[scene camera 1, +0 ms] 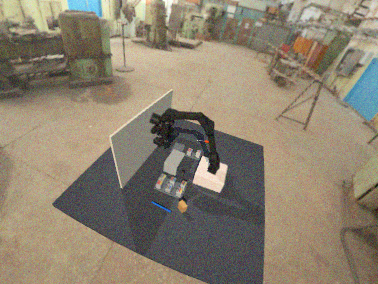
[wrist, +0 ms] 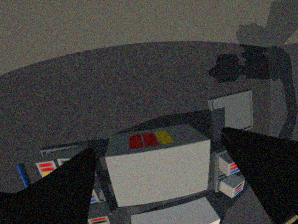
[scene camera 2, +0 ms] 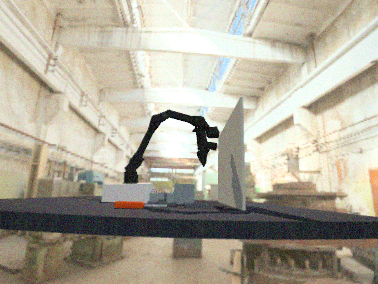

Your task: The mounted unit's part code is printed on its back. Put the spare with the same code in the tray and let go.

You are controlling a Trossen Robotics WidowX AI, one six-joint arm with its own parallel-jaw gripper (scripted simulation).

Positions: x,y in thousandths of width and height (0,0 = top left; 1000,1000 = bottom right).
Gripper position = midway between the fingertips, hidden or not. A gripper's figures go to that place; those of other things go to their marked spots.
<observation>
My gripper (wrist: 542,650): 10 cm from the lens. A mounted unit (wrist: 485,743) is 23 cm from the lens.
</observation>
